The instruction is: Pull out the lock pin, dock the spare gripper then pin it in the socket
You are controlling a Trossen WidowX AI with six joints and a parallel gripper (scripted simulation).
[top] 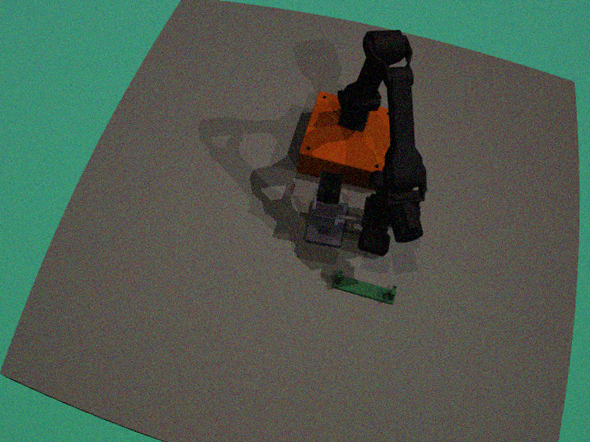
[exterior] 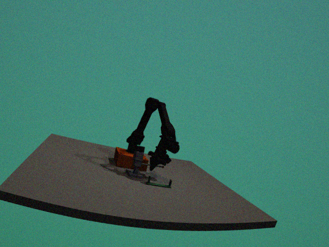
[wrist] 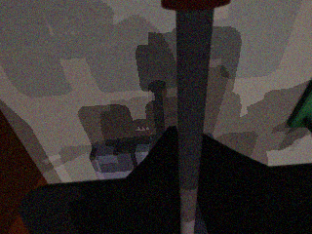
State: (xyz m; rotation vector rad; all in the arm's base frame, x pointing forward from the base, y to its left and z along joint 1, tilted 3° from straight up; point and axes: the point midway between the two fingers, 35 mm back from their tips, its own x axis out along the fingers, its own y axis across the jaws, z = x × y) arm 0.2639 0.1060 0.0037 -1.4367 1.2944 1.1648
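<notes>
Now: the grey mount 9 cm to the right of my gripper tip. Also, from my gripper tip: spare gripper 9 cm to the right, 8 cm above; green rack 12 cm ahead, 4 cm to the left, 2 cm below.
</notes>
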